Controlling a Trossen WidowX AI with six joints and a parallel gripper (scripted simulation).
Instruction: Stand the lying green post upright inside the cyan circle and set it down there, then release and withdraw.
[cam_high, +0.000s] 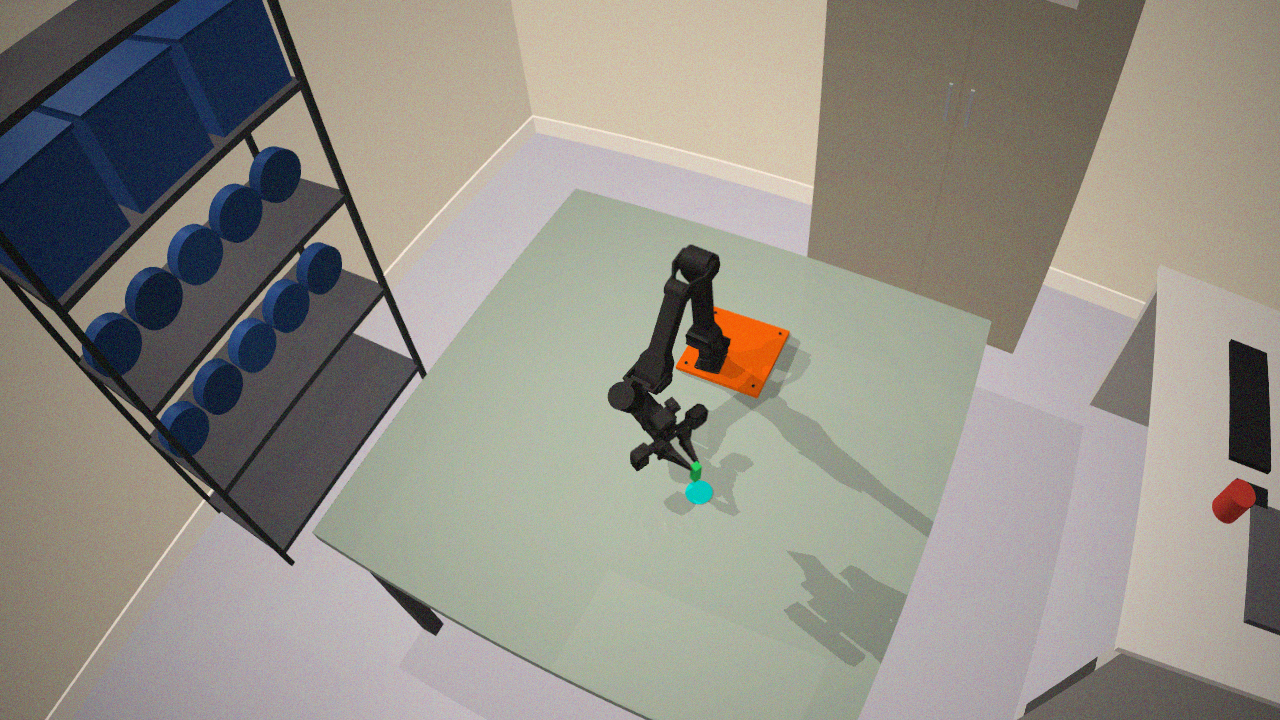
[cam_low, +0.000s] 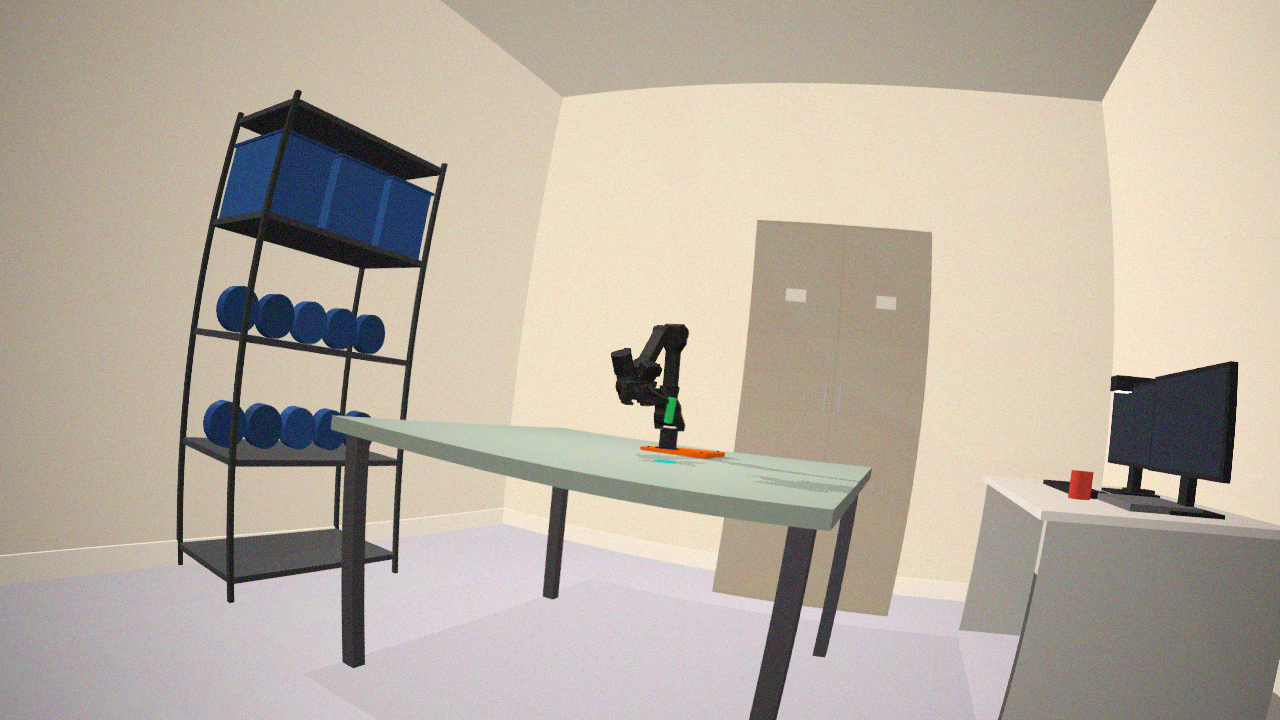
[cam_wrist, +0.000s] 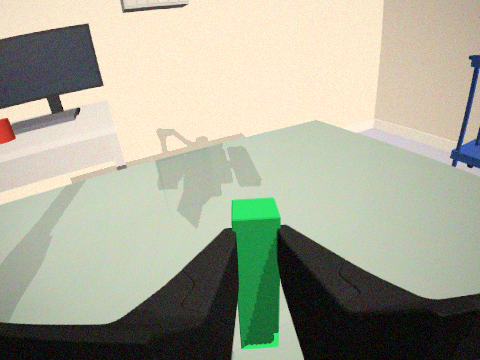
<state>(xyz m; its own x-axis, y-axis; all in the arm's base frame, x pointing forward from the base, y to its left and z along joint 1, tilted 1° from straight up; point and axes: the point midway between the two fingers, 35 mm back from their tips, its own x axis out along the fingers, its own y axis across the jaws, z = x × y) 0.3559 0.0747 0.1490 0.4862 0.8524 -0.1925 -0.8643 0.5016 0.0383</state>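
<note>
The cyan circle lies 16 cm below my gripper tip and 3 cm behind it. Also, from my gripper tip: green post: 2 cm below.
</note>
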